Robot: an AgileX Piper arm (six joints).
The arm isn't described. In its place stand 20 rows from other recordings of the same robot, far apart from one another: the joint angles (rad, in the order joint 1, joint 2, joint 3, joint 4, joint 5, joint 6), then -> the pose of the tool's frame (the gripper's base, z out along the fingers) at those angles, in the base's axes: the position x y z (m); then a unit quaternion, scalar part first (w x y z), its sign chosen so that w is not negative.
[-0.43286 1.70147 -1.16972 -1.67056 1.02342 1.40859] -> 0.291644 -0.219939 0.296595 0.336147 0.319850 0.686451 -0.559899
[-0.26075 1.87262 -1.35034 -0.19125 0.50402 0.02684] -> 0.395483 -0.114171 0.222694 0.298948 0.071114 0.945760 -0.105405
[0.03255 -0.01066 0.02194 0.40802 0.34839 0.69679] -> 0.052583 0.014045 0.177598 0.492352 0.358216 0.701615 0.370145
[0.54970 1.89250 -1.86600 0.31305 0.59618 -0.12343] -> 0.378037 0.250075 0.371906 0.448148 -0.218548 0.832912 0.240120
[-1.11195 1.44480 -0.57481 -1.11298 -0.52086 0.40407] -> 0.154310 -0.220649 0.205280 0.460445 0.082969 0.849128 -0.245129
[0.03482 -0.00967 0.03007 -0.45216 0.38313 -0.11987] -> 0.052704 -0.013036 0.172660 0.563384 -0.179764 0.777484 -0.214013
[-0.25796 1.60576 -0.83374 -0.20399 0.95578 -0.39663] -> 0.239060 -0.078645 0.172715 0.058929 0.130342 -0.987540 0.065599
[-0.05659 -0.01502 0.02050 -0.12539 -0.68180 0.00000] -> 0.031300 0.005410 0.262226 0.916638 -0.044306 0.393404 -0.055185
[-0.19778 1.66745 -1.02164 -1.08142 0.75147 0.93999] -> 0.313657 -0.118782 0.226094 0.247952 0.182223 0.892469 -0.329870
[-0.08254 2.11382 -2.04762 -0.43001 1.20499 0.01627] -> 0.458887 -0.073510 0.295528 0.180710 0.010793 0.959398 -0.216295
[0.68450 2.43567 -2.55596 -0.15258 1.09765 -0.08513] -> 0.424497 0.330554 0.280184 0.340286 -0.362185 0.867380 0.026077
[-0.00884 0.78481 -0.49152 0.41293 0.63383 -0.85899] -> 0.139284 0.020397 0.256777 0.389847 -0.275957 0.878509 0.009390
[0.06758 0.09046 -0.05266 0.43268 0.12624 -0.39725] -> 0.061812 0.008999 0.215379 0.681588 -0.030883 0.729131 0.053395
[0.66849 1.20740 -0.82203 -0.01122 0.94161 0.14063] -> 0.166438 0.130401 0.261982 0.153428 -0.259730 0.951510 0.060236
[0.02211 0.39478 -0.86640 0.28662 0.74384 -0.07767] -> 0.042841 0.018372 0.404235 0.635903 -0.018910 0.761520 0.123923
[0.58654 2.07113 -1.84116 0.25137 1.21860 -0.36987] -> 0.354687 0.261218 0.251989 0.089951 -0.426793 0.890126 0.132035
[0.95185 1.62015 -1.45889 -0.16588 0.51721 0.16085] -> 0.226396 0.305023 0.356415 0.435079 -0.379666 0.794466 0.188107
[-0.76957 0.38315 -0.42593 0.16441 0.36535 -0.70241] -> 0.065993 -0.056528 0.297905 0.504720 0.068308 0.780734 -0.362004
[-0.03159 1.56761 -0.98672 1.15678 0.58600 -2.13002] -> 0.327405 0.035751 0.252302 0.452245 -0.520714 0.724030 0.010519
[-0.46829 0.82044 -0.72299 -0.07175 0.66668 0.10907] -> 0.138789 -0.074723 0.318450 0.419228 0.241381 0.868412 -0.108828
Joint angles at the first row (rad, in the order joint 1, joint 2, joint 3, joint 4, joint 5, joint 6):
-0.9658, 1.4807, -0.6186, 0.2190, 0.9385, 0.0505
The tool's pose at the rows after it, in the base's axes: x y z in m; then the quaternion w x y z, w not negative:
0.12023 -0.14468 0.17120 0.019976 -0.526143 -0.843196 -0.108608
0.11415 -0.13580 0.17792 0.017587 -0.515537 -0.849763 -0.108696
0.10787 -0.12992 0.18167 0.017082 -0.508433 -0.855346 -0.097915
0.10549 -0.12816 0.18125 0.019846 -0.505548 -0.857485 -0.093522
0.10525 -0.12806 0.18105 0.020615 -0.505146 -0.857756 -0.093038
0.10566 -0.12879 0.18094 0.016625 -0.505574 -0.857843 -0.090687
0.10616 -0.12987 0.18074 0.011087 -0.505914 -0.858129 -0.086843
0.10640 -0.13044 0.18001 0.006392 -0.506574 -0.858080 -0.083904
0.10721 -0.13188 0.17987 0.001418 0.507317 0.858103 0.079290
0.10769 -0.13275 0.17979 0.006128 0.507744 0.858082 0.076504
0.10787 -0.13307 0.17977 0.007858 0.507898 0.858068 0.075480
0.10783 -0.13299 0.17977 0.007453 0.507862 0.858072 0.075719
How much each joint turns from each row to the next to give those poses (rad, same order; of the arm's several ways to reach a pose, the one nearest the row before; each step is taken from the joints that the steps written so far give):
0.0000, -0.0637, 0.0049, 0.0009, 0.0520, -0.0340
0.0000, -0.0569, 0.0205, -0.0040, 0.0335, -0.0165
0.0000, -0.0446, 0.0191, -0.0256, 0.0145, 0.0000
0.0000, -0.0094, 0.0091, -0.0126, 0.0009, 0.0000
0.0000, 0.0000, 0.0009, -0.0018, 0.0001, 0.0000
0.0000, 0.0000, 0.0000, 0.0000, -0.0094, 0.0000
0.0000, 0.0000, 0.0003, -0.0012, -0.0136, 0.0000
0.0000, 0.0000, 0.0029, 0.0000, -0.0141, 0.0000
0.0000, 0.0000, 0.0000, 0.0000, -0.0182, 0.0000
0.0000, 0.0000, 0.0000, 0.0000, -0.0110, 0.0000
0.0000, 0.0000, 0.0000, 0.0000, -0.0040, 0.0000
0.0000, 0.0000, 0.0000, 0.0000, 0.0009, 0.0000

